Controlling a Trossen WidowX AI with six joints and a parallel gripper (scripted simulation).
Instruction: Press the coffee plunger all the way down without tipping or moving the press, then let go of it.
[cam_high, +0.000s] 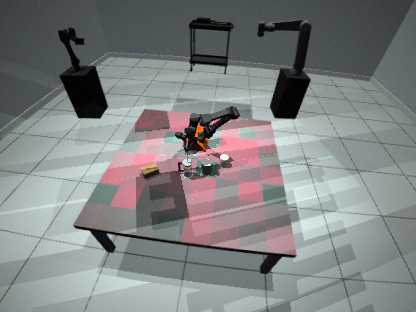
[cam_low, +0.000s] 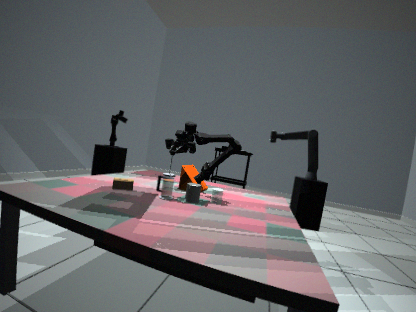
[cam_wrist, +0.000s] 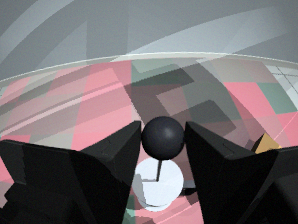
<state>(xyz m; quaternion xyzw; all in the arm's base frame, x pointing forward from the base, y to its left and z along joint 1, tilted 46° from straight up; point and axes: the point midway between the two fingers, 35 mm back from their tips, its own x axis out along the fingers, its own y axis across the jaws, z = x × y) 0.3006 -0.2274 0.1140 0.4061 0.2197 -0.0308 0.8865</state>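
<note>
Right now my gripper tip is 10 mm past the coffee press, 10 mm to the left of it and 130 mm above it.
</note>
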